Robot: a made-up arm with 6 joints.
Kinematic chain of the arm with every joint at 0, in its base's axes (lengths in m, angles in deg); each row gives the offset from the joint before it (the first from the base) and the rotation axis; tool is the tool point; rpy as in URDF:
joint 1: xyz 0 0 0.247 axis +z
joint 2: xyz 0 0 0 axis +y
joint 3: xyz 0.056 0 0.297 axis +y
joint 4: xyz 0.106 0 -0.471 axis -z
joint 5: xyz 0 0 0 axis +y
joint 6: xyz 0.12 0 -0.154 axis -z
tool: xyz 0 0 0 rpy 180 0 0
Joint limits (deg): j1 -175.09..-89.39 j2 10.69..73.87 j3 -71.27..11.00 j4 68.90..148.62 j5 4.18..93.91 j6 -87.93..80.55
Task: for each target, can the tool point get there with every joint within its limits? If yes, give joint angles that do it. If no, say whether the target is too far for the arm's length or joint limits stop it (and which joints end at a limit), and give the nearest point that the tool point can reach.
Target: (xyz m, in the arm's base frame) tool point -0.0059 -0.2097 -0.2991
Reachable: yes | joints -102.69 55.42 -39.18 108.36 50.48 -34.94
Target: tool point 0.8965 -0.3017 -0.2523
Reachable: no: too far | nearest point 0.3060 -0.0574 0.0042 | short by 0.689 m
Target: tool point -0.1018 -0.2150 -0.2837
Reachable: yes | joints -131.59 53.41 -39.80 96.59 58.01 7.92
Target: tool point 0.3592 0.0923 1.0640
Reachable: no: joint limits stop it (at a limit: joint 1, joint 2, joint 3, joint 4, joint 5) | nearest point 0.3227 0.0844 0.2057 | short by 0.859 m
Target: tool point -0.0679 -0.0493 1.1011
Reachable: no: joint limits stop it (at a limit: joint 2, joint 3, joint 4, joint 5) | nearest point -0.5990 -0.4349 0.4561 | short by 0.920 m
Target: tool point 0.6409 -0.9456 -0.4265
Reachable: no: too far | nearest point 0.1450 -0.5918 -0.1726 | short by 0.660 m
